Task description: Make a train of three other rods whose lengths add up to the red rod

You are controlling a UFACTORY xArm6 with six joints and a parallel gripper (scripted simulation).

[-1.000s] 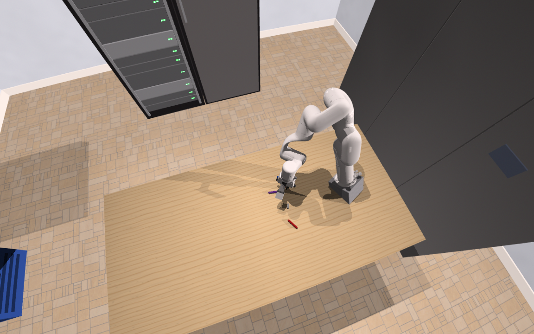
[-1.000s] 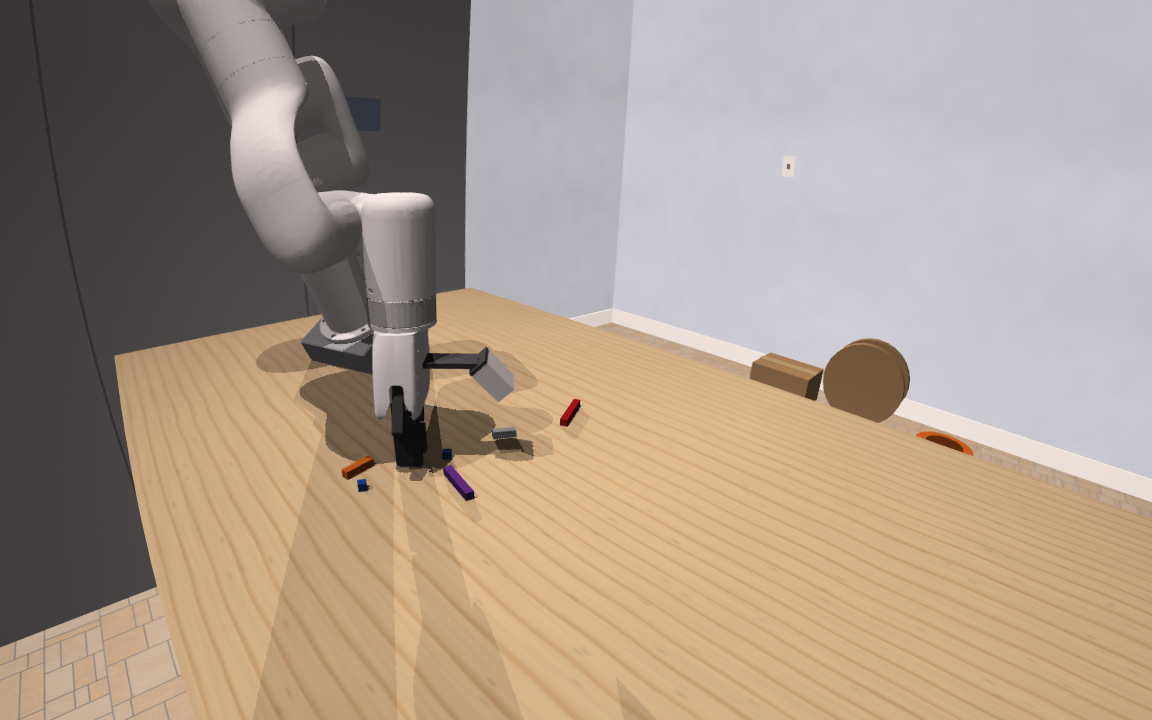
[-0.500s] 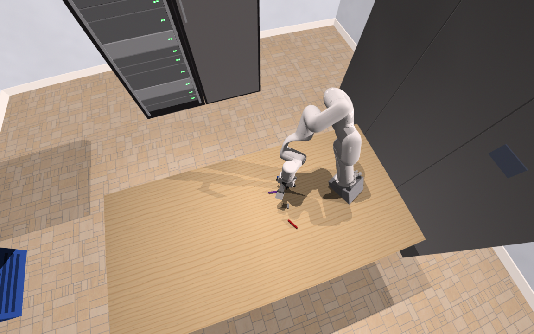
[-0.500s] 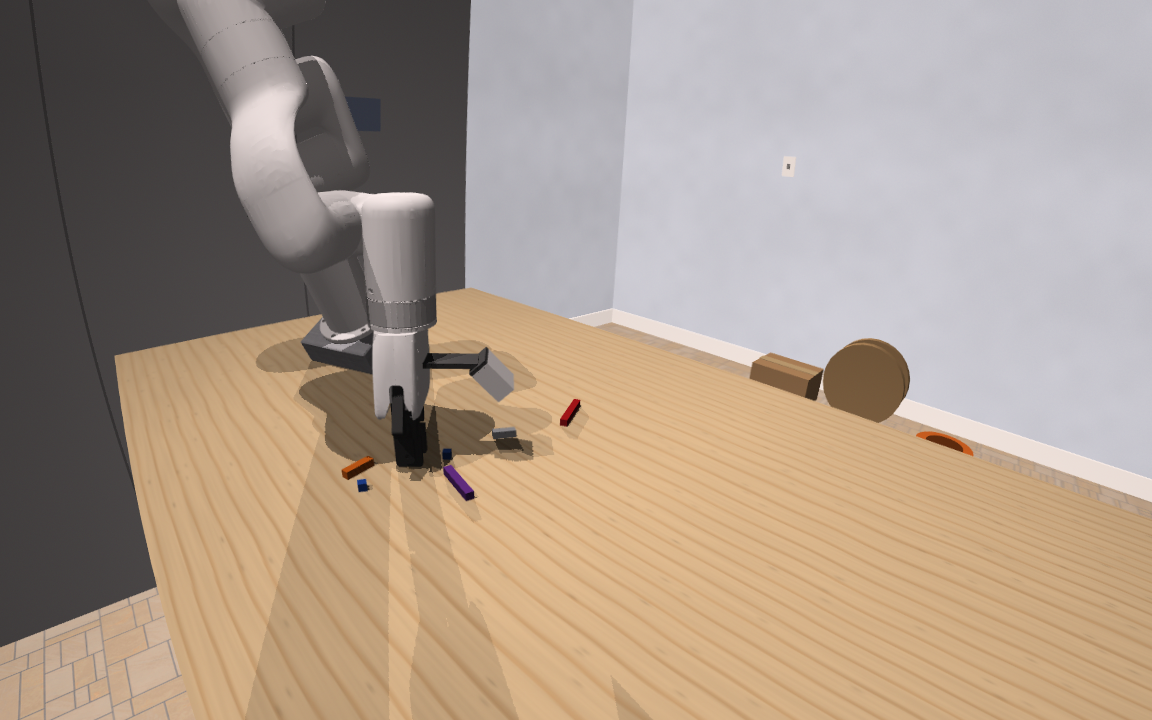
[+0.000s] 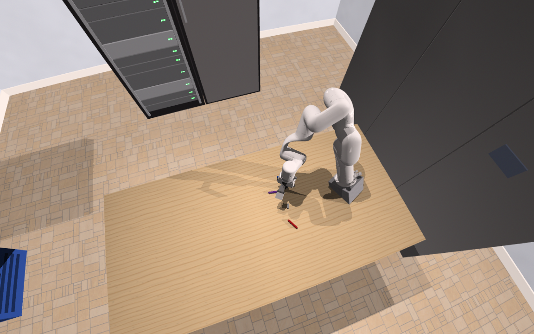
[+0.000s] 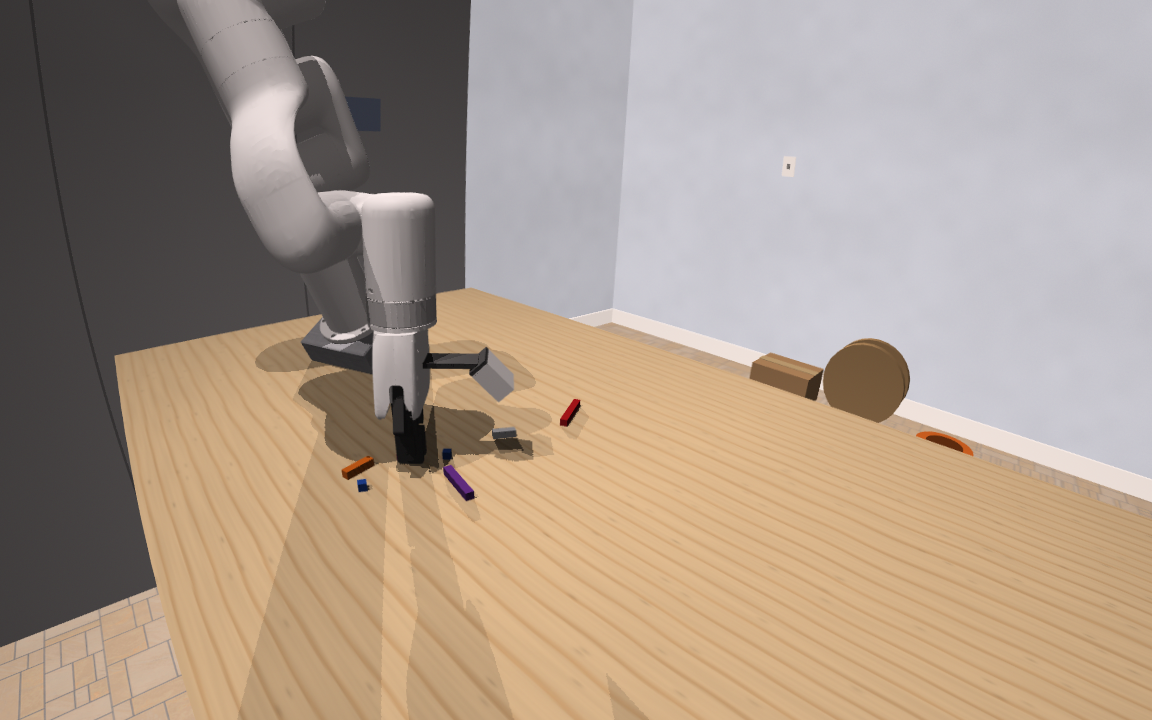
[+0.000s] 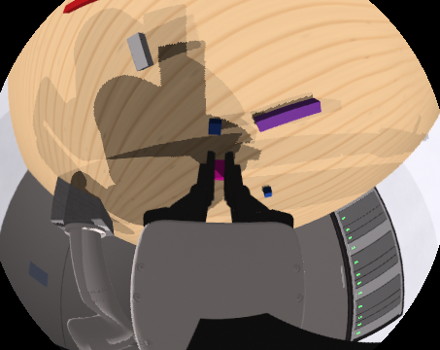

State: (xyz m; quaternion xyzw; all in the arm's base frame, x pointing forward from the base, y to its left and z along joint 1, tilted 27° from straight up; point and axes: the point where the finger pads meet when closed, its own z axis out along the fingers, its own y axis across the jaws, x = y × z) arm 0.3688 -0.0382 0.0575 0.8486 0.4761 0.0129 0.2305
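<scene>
My hand is 2 cm above the magenta rod and 1 cm to the left of it. The rest, counted from my hand: purple rod: 8 cm ahead, 2 cm to the left, 2 cm below; then orange rod: 7 cm to the right, 2 cm below, 1 cm behind; then grey rod: 12 cm to the left, 2 cm below, 1 cm ahead.
</scene>
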